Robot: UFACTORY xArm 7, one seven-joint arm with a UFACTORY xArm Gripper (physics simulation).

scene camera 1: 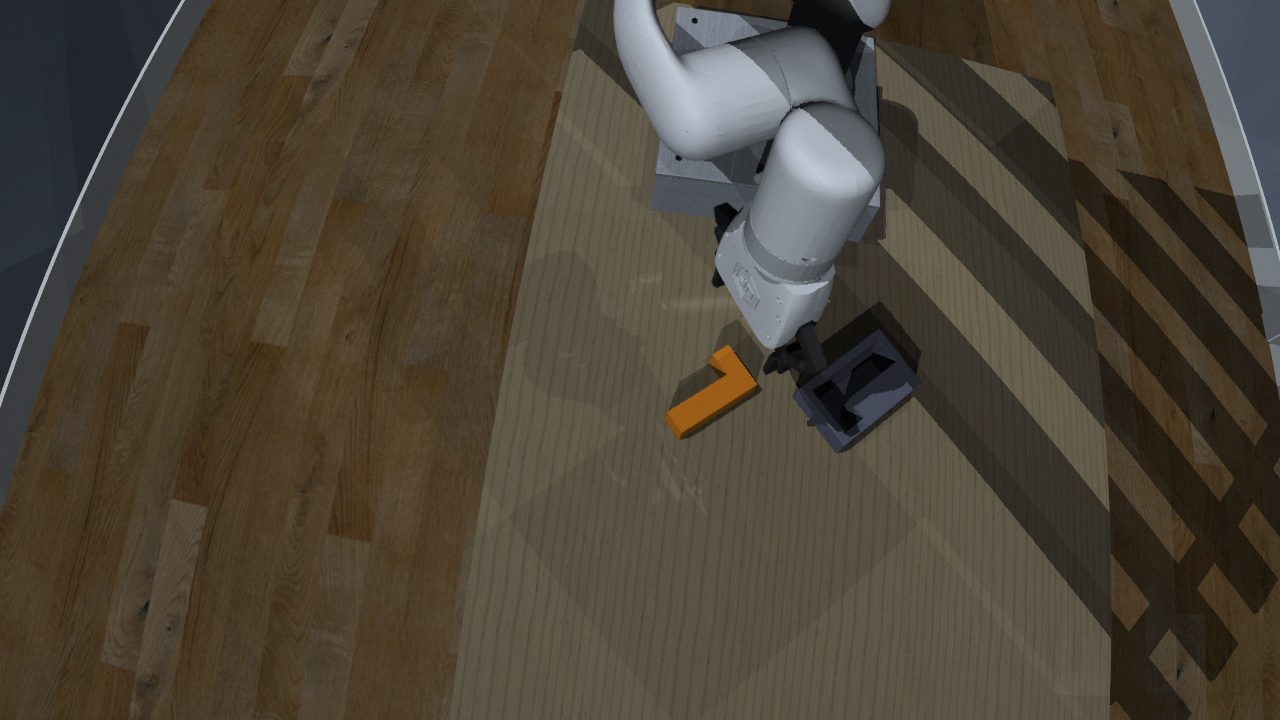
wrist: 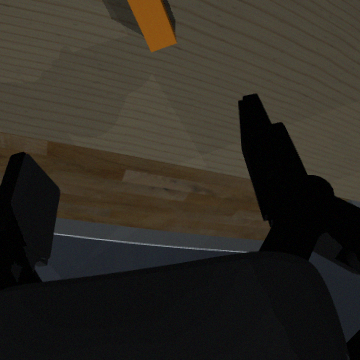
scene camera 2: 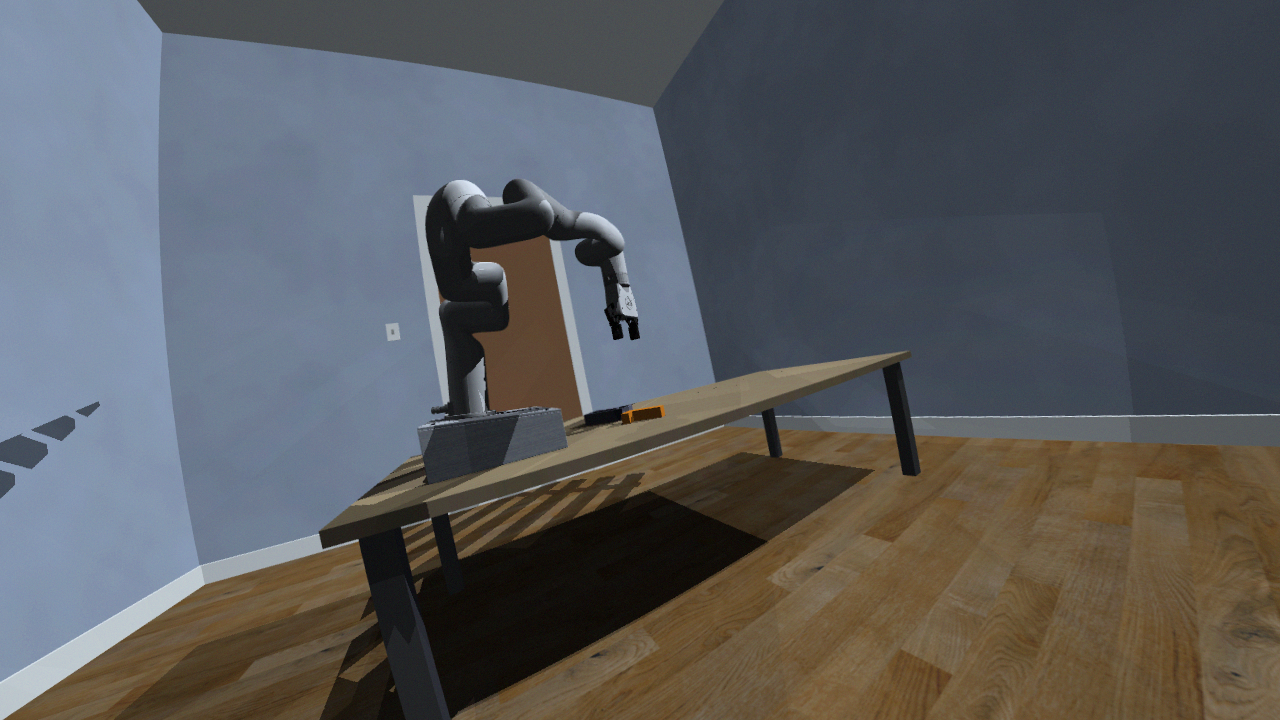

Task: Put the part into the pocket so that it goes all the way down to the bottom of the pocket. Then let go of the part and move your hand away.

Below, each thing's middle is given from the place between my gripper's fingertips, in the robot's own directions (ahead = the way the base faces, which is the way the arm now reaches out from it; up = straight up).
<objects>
Now: hand 220 mm above the orange L-shaped part (scene camera 1: 735, 383), 10 mm to the left of it and 10 mm past it. Round my hand: pocket block (scene camera 1: 856, 390) (220 mm below, 180 mm to the left, 40 mm behind).
</objects>
